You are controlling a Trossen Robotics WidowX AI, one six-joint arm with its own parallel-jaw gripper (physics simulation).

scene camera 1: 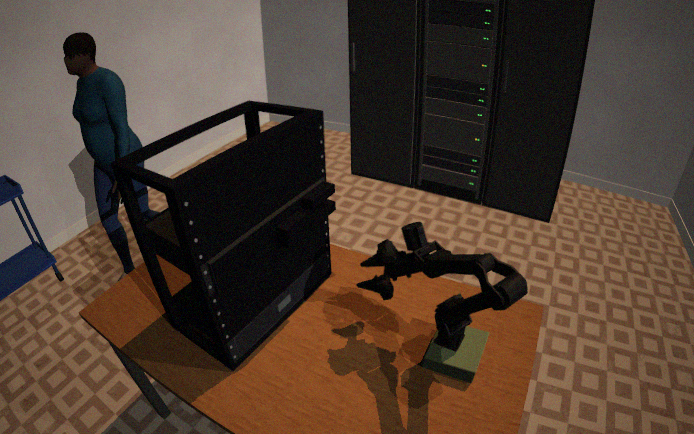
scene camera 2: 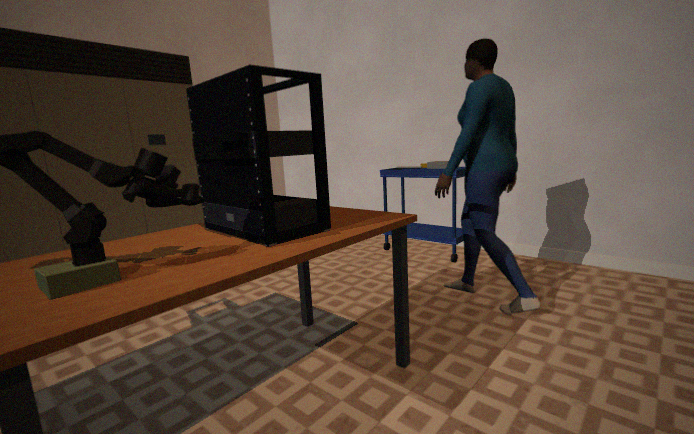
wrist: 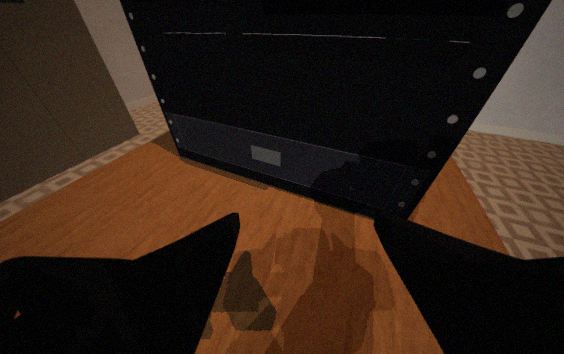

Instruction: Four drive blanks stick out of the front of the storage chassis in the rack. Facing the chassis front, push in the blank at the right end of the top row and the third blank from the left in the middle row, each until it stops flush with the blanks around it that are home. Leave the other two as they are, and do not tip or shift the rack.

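Seen in the pictures: gripper, fingertip midpoint: (scene camera 1: 358, 275) (wrist: 306, 219); arm's base, link origin: (scene camera 1: 450, 339) (scene camera 2: 88, 262).
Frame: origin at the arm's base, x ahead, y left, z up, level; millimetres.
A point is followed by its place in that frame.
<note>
The black rack (scene camera 1: 181, 207) {y 390, x 472, z 489 mm} (scene camera 2: 319, 153) {y -99, x 743, z 249 mm} (wrist: 467, 95) {y -87, x 482, z 160 mm} stands upright on the table. Dark blanks stick out of its front in scene camera 1: an upper one (scene camera 1: 324, 191) {y -26, x 432, z 332 mm} near the far end, another (scene camera 1: 329, 207) {y -42, x 430, z 274 mm} just below it, and a dark projection (scene camera 1: 287, 225) {y 124, x 440, z 305 mm} further toward the near side. Their exact rows and columns are too dark to tell. No separate blank can be made out in the wrist view. My gripper (scene camera 1: 361, 274) {y 11, x 300, z 121 mm} (wrist: 306, 219) {y 11, x 300, z 121 mm} is open and empty, in front of the rack and lower than the blanks, apart from them in scene camera 1.
The arm's green base (scene camera 1: 463, 353) {y 30, x -53, z -1 mm} (scene camera 2: 76, 278) {y -70, x -38, z -18 mm} stands on the wooden table (scene camera 1: 286, 388) {y 350, x 316, z -54 mm} (scene camera 2: 168, 301) {y -300, x 101, z -62 mm} (wrist: 115, 200) {y 393, x 309, z -54 mm}. A light label (scene camera 1: 284, 302) {y 146, x 476, z 27 mm} (wrist: 265, 155) {y 147, x 476, z 25 mm} is on the rack's lowest panel. A person (scene camera 1: 104, 112) (scene camera 2: 488, 117) and a blue cart (scene camera 2: 422, 172) are behind the rack.
</note>
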